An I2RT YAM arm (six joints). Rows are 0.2 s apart.
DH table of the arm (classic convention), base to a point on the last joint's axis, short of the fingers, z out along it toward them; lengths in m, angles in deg. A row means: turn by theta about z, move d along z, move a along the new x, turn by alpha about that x. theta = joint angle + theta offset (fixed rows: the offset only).
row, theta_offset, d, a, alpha
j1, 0, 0.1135, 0.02, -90
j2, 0, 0, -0.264, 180
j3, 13.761, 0, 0.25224, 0
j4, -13.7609, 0, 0.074, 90
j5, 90, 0, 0, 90
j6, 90, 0.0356, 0, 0
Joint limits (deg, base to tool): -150..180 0..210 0..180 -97..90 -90..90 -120..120
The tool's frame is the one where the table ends.
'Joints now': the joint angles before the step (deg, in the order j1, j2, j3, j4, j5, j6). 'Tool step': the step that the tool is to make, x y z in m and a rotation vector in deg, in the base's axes. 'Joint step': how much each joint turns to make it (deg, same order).
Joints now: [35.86, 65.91, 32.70, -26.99, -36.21, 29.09]
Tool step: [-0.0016, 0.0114, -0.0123, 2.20, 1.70, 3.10]
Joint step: [2.44, 3.27, -1.50, 5.38, -2.73, 1.04]
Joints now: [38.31, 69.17, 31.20, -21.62, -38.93, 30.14]
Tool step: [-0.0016, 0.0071, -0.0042, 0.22, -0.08, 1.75]
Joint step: [1.77, 1.57, -0.17, 2.01, -0.09, 0.10]
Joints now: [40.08, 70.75, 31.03, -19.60, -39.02, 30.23]
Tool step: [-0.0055, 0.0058, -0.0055, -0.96, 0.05, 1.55]
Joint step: [2.29, 0.96, -0.62, 1.13, 0.97, 0.37]
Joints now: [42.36, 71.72, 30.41, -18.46, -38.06, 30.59]
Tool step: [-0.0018, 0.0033, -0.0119, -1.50, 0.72, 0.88]
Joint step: [1.06, 2.62, -0.97, 1.93, 0.62, -0.18]
